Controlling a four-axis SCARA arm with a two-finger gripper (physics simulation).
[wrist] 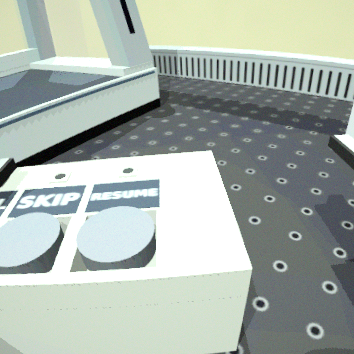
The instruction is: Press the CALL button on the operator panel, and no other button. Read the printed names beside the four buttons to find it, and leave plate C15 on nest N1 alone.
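Frame: origin at the arm's base, x left, y back, z up, level; centimetres.
Seen in the pictures: gripper, fingertip midpoint: (170, 131).
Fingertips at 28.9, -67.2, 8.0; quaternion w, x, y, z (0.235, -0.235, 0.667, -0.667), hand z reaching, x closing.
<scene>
Pixels of each thing's top centre, then the offset from my fingertips to it, as dx, dy, dz. "*": a spot on its surface instead. Level surfaces: height alone.
- white operator panel at its top centre: (4, 204) +3.3, +6.1, -1.2
- printed name RESUME at its top centre: (123, 193) +0.1, +2.9, -1.4
- name SKIP at its top centre: (47, 199) +2.4, +4.8, -1.4
- frame edge at a spot on its surface: (4, 201) * +4.0, +5.9, -1.4
- dark table top with ringed holes, surface height: dz -6.7
- slotted white rail at a spot on its surface: (250, 72) * +10.2, -33.1, -4.9
The white operator panel (200, 225) fills the lower left of the wrist view. A round grey button (116, 234) sits below the printed name RESUME (124, 194). Another round grey button (27, 240), partly cut off by the left edge, sits below the name SKIP (49, 200). Left of SKIP, a label cut off by the frame edge (4, 201) shows a letter L; no button below it shows. My gripper (170, 131) is open, one dark fingertip at each side edge, with nothing between them. Plate C15 and nest N1 do not show.
A white-sided platform (100, 107) with a dark top and upright posts (112, 35) stands at the upper left, behind the panel. A dark table top with ringed holes (270, 185) lies right of the panel. A slotted white rail (250, 72) runs along the back.
</scene>
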